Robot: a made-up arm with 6 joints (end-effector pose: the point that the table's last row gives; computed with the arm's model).
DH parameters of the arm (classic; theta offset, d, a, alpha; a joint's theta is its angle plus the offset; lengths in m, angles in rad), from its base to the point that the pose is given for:
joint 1: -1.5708 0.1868 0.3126 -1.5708
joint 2: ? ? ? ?
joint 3: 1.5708 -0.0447 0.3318 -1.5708
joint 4: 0 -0.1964 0.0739 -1.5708
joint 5: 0 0.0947 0.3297 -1.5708
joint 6: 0 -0.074 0.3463 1.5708
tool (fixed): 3.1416 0.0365 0 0
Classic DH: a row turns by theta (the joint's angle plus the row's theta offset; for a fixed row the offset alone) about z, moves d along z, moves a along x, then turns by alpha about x.
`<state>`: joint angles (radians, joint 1 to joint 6).
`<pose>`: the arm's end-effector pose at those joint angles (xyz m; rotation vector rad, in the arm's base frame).
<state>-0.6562 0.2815 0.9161 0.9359 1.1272 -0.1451</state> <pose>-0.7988 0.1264 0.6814 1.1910 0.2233 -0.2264</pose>
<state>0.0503 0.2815 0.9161 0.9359 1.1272 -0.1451</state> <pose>-0.6897 -0.4224 0.6814 1.0454 0.6247 0.3915</pose>
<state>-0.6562 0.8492 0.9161 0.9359 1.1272 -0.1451</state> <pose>-0.9539 -0.0750 0.5637 1.6527 -0.0344 0.0376</pose>
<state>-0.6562 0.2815 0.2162 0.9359 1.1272 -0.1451</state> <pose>-0.8895 -0.4542 0.5323 0.9523 0.4533 0.4332</pose>
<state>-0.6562 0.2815 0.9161 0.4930 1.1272 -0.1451</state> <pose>-0.7868 0.3246 0.6355 0.7658 0.1280 -0.3278</pose>
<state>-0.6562 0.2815 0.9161 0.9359 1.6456 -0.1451</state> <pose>-0.8490 -0.0036 0.3668 1.1350 -0.0772 0.2290</pose>
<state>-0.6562 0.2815 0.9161 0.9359 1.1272 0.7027</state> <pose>-0.7272 0.3754 0.5590 1.0032 -0.5177 -0.7038</pose>
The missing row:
joint 2: 0 0.1661 -0.1843 -1.5708
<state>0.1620 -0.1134 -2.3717 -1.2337 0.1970 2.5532</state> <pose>0.4787 -0.1531 0.0380 -2.7164 0.6976 0.7497</pose>
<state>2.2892 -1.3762 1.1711 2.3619 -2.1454 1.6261</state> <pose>0.0664 0.0171 -0.5698 -2.0277 -1.3884 -0.1725</pose>
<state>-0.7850 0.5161 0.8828 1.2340 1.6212 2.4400</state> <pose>-0.2918 0.2620 0.4997 0.9594 -2.1168 -1.9343</pose>
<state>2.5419 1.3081 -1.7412 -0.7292 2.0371 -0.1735</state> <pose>-0.5170 1.0779 0.2517 -1.7513 1.2068 -0.0386</pose>
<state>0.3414 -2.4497 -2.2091 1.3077 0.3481 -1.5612</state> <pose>0.4056 -0.0916 -0.4192 0.5671 -0.6165 1.0087</pose>
